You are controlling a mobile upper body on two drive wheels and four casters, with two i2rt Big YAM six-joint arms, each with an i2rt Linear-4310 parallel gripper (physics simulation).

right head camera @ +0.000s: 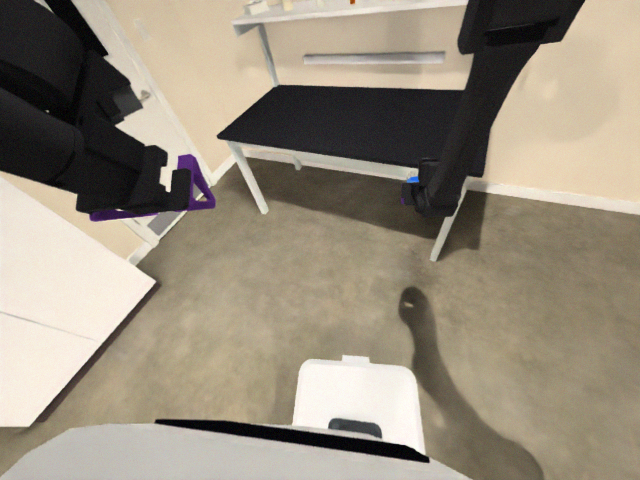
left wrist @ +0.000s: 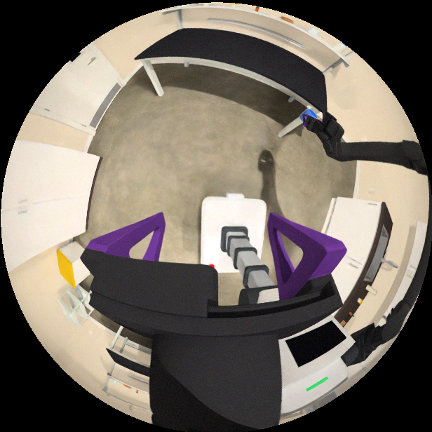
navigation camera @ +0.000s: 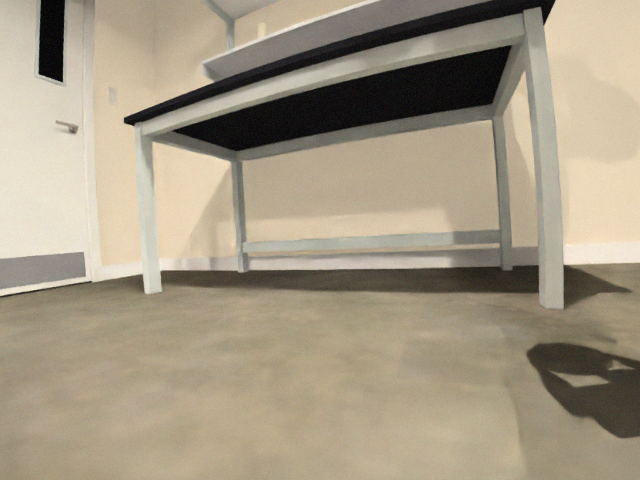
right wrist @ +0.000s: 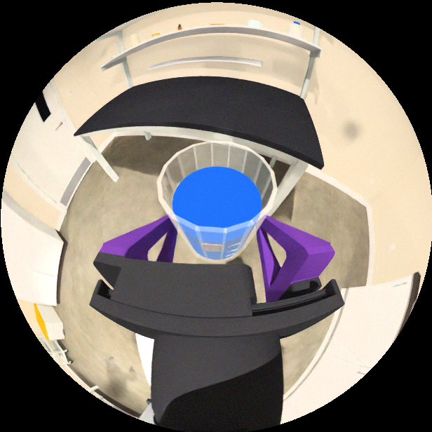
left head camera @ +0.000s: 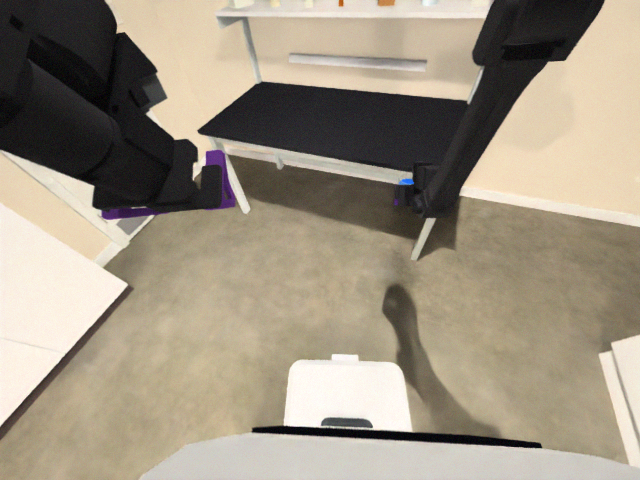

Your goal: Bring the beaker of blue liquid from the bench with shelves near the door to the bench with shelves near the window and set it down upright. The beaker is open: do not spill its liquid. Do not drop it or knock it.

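Note:
The open clear beaker of blue liquid [left head camera: 406, 181] [right head camera: 413, 179] [left wrist: 309, 115] [right wrist: 217, 200] is upright between the purple fingers of my right gripper [left head camera: 405, 195] [right head camera: 409, 193] [right wrist: 216, 217], which is shut on it. The liquid stands below the rim. Beaker and gripper are off the black-topped bench with shelves [left head camera: 336, 118] [right head camera: 351, 118] [left wrist: 235, 50] [right wrist: 200, 105] [navigation camera: 336, 77], in front of its front edge near the right end. My left gripper [left wrist: 215, 218] is wide open and empty, at the left in both head views. No window shows.
A door [left wrist: 75, 90] [navigation camera: 31, 170] is left of the bench. White cabinets stand at the left [left head camera: 56, 304] and lower right [left head camera: 628, 382]. Another black-topped bench with shelves [left wrist: 127, 360] shows small at the lower left of the left wrist view. My white base [left head camera: 346, 392] is in front.

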